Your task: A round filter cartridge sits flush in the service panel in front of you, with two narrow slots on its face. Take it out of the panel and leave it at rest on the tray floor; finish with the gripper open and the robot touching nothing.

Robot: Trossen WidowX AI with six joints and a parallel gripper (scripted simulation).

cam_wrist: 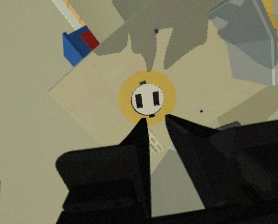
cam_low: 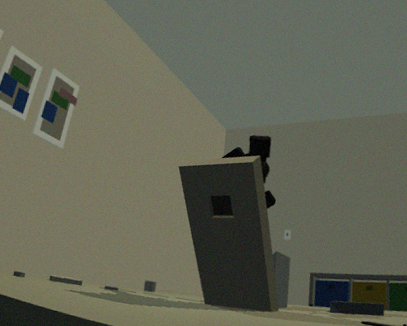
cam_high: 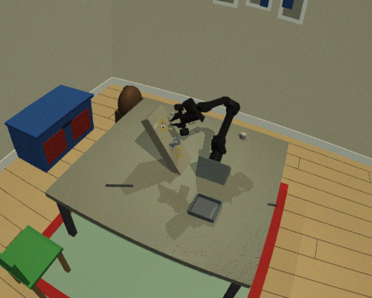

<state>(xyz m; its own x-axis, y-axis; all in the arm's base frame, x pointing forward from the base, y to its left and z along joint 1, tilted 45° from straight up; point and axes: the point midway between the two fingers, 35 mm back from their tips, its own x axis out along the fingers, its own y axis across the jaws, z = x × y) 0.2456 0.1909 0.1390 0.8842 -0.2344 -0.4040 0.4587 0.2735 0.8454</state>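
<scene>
Right now the white round filter cartridge is 60 mm ahead of my gripper tip, 10 mm to the left of it and 40 mm below it. The rest, counted from my gripper tip: small dark piece: 740 mm behind, 30 mm to the right, 290 mm below; then tan service panel: 20 mm ahead, 120 mm below; then grey tray: 400 mm behind, 230 mm to the left, 290 mm below.
</scene>
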